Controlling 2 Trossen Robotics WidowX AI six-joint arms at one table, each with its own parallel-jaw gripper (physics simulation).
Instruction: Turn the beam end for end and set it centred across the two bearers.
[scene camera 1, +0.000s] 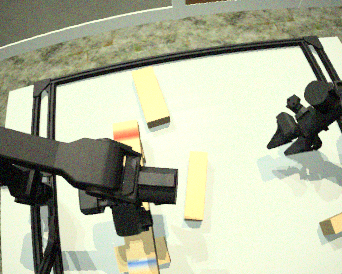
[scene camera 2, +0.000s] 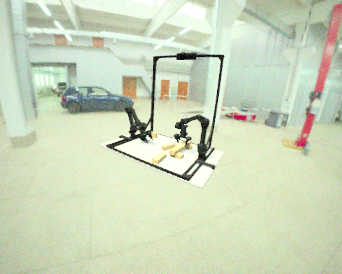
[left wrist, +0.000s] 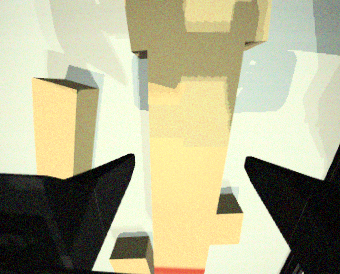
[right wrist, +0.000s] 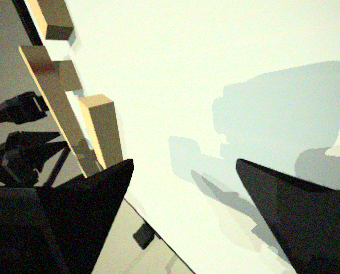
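Pixels of known places: left gripper, fingertip midpoint: (scene camera 2: 181, 144) (left wrist: 189, 160) (right wrist: 63, 137); right gripper, fingertip midpoint: (scene camera 1: 276, 151) (scene camera 2: 150, 141) (right wrist: 184, 163); left arm's base, link origin: (scene camera 1: 41, 194) (scene camera 2: 201, 158); right arm's base, link origin: (scene camera 2: 132, 137).
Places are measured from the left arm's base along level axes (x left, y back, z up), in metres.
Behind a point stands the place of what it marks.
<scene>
The wooden beam (scene camera 1: 142, 250) @(y -0.261, x -0.179, z 0.057 m) (scene camera 2: 177, 148) @(y -0.249, x 0.047, z 0.057 m) (left wrist: 187, 200) @(y -0.257, x -0.021, z 0.057 m) (right wrist: 62, 110) @(y -0.292, x 0.007, z 0.039 m) lies across two wooden bearers, its red-banded end toward the top of scene camera 1 and its blue-banded end toward the bottom. One bearer (scene camera 1: 164, 250) @(y -0.305, x -0.186, z 0.019 m) (left wrist: 257, 20) @(y -0.201, x -0.175, z 0.019 m) crosses under it near the blue band. The other bearer (left wrist: 230, 227) @(y -0.189, x 0.065, z 0.019 m) (right wrist: 70, 75) @(y -0.293, x 0.078, z -0.005 m) shows beside it near the red band; the left arm covers it in scene camera 1. My left gripper (left wrist: 189, 160) @(y -0.258, x -0.066, z 0.061 m) is open, a fingertip on each side of the beam in the left wrist view. My right gripper (scene camera 1: 278, 150) @(y -0.631, x -0.004, z 0.013 m) (right wrist: 184, 163) @(y -0.631, x -0.004, z 0.013 m) is open and empty, well right of the beam in scene camera 1.
In scene camera 1, one loose block (scene camera 1: 151, 95) @(y -0.340, x 0.222, z 0.019 m) lies beyond the red end, another block (scene camera 1: 196, 185) @(y -0.407, x -0.049, z 0.025 m) (right wrist: 105, 130) @(y -0.437, x -0.023, z 0.006 m) lies right of the beam, and a third block (scene camera 1: 330, 226) @(y -0.707, x -0.230, z 0.033 m) is at the right edge. A black frame (scene camera 1: 175, 56) @(y -0.434, x 0.362, z 0.000 m) borders the white table.
</scene>
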